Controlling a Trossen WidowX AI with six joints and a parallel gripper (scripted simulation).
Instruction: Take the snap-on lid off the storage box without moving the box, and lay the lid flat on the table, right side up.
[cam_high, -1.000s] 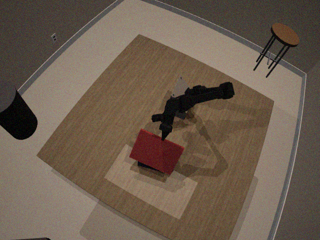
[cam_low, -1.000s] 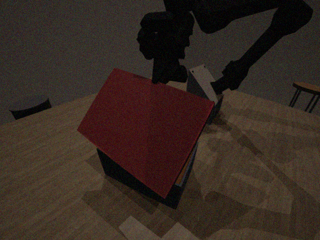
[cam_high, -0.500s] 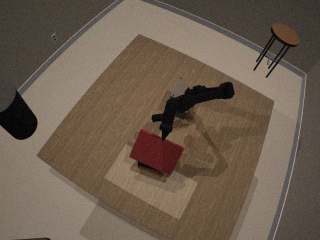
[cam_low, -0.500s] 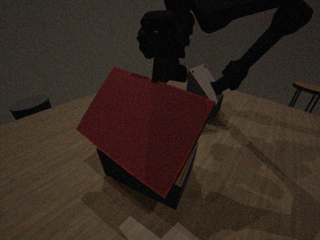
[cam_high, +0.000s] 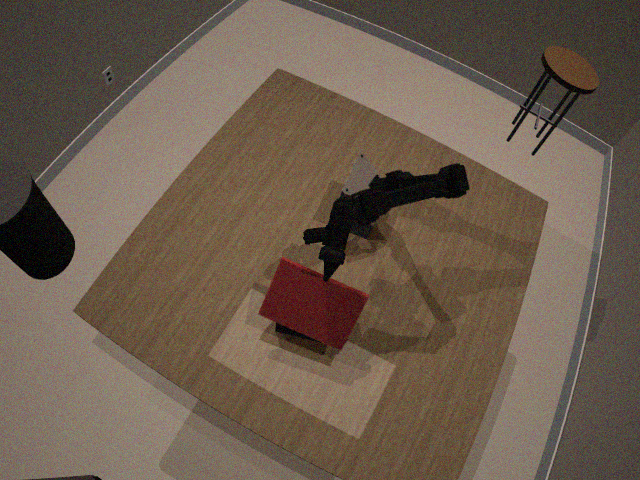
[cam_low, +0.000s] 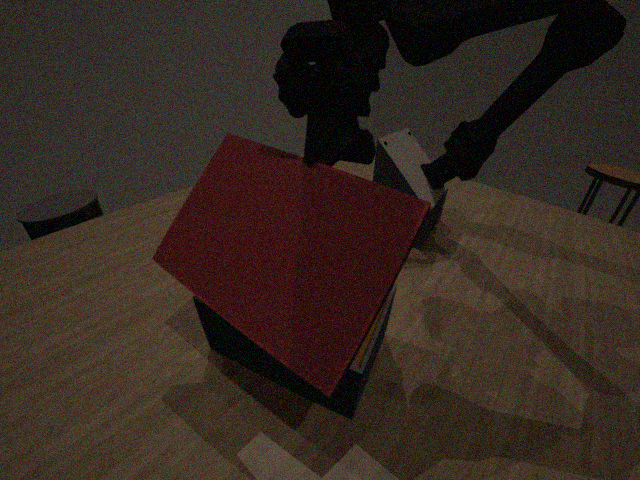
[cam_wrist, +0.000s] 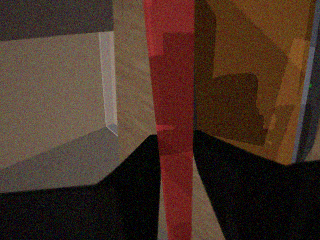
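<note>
The red lid lies 6 cm ahead of my gripper tip and 5 cm below it. The rest, counted from my gripper tip: storage box: 19 cm below, 3 cm ahead, 1 cm to the left.
</note>
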